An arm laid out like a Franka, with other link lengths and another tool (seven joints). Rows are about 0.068 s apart.
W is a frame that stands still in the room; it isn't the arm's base.
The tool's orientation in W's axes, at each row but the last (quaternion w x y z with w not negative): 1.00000 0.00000 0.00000 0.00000; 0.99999 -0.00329 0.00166 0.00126; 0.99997 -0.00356 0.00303 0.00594; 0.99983 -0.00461 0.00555 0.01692; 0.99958 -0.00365 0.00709 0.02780; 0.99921 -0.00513 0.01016 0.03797
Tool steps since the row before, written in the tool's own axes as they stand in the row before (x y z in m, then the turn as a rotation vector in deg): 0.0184 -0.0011 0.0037 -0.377 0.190 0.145; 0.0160 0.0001 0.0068 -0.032 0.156 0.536; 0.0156 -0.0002 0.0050 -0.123 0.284 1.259; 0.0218 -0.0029 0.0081 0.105 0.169 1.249; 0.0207 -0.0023 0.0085 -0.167 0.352 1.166; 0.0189 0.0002 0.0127 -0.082 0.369 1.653
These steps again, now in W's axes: 0.0184 -0.0011 0.0037 -0.377 0.190 0.145; 0.0160 0.0002 0.0067 -0.031 0.159 0.535; 0.0156 0.0000 0.0049 -0.119 0.292 1.258; 0.0220 -0.0021 0.0079 0.113 0.184 1.246; 0.0209 -0.0011 0.0082 -0.170 0.351 1.166; 0.0191 0.0018 0.0123 -0.077 0.380 1.651
